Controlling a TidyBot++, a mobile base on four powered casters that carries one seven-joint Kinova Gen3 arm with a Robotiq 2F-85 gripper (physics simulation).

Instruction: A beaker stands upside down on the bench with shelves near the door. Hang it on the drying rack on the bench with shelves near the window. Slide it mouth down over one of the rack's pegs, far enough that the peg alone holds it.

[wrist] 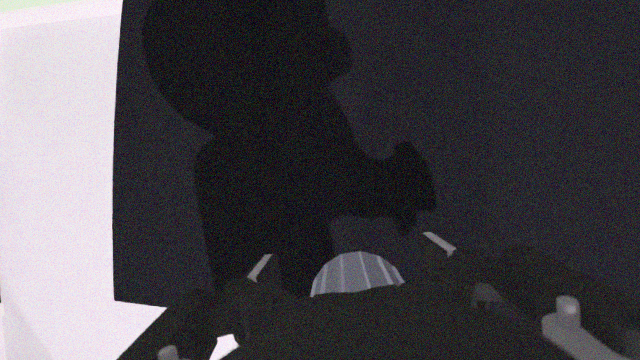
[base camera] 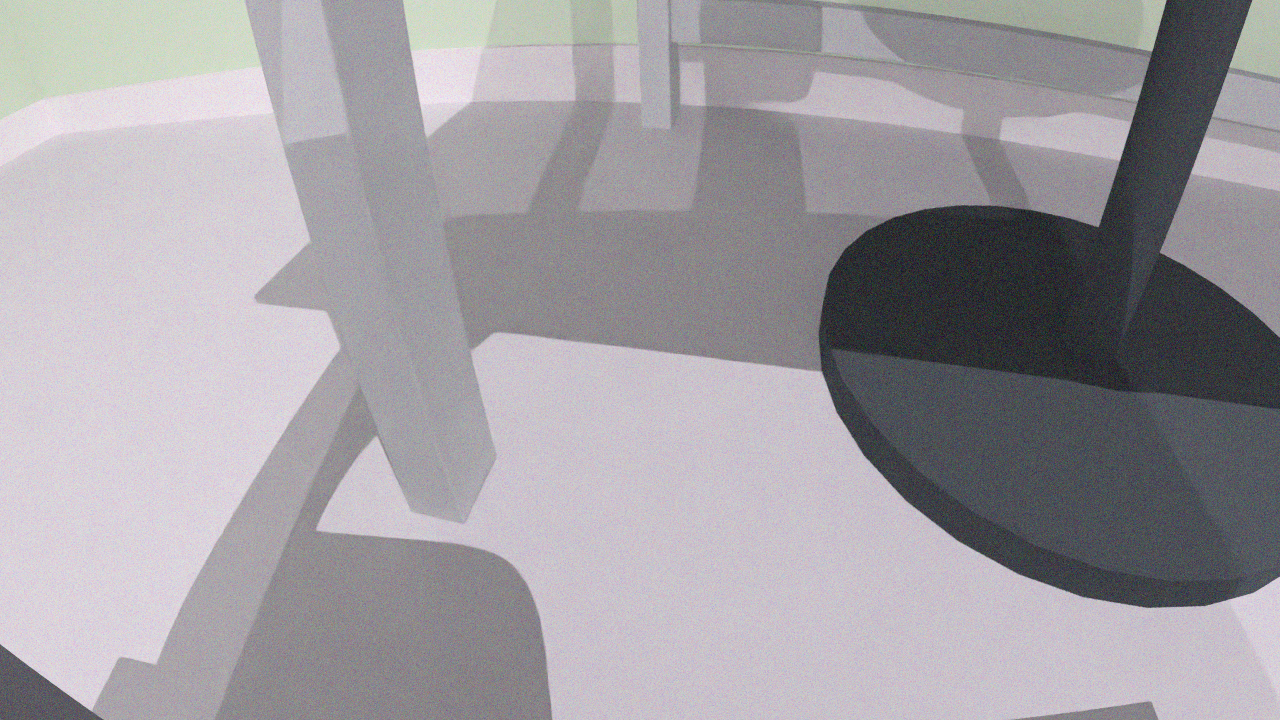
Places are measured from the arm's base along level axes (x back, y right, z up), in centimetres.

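Pixels of known places: gripper, fingertip midpoint: (wrist: 348,259).
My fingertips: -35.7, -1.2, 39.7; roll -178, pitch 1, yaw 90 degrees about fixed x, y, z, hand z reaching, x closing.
Ahead of a thing's pixels: the offset from my fingertips to its top centre, as dx, dy, dz. "spot": to the spot under its first point. Level surfaces: height alone.
The clear, ribbed beaker {spot: +0.5, +0.4, +0.9} (wrist: 357,272) shows low in the wrist view against the dark bench top {dz -3.1} (wrist: 500,125). The gripper body hides its lower part. My gripper (wrist: 348,259) is open and empty, with one fingertip to either side of the beaker in this view. Gaps show between the beaker and both fingertips. Whether the fingertips are level with the beaker or above it, I cannot tell. The drying rack does not show in either view.
The arm's shadow falls across the bench top, whose edge is at the left. In the base view, a light grey leg {spot: +0.0, -12.3, -62.6} (base camera: 402,295) stands close at the left, a thinner post (base camera: 656,71) by the wall, and a dark round stool base {-14.5, +34.3, -76.3} (base camera: 1011,447) with its column at the right.
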